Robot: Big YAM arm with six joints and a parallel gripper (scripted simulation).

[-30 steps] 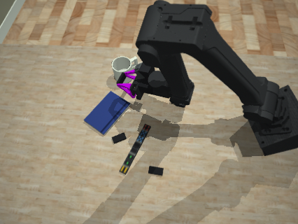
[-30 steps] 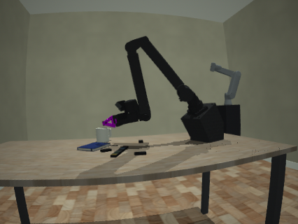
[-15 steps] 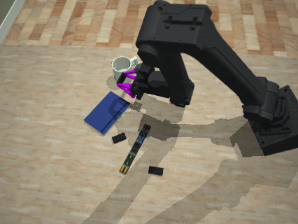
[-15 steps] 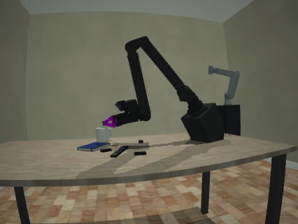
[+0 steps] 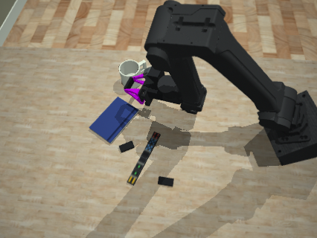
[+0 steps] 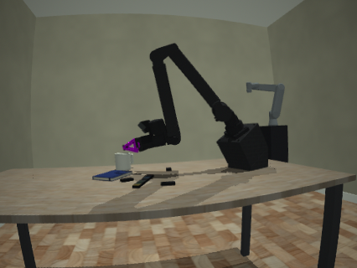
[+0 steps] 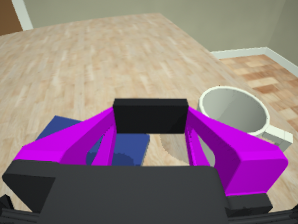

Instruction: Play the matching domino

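Now: the black domino right at my hand. The rest, counted from my hand: white mug 3 cm ahead, 11 cm to the right, 9 cm below; then blue book 6 cm ahead, 8 cm to the left, 12 cm below.
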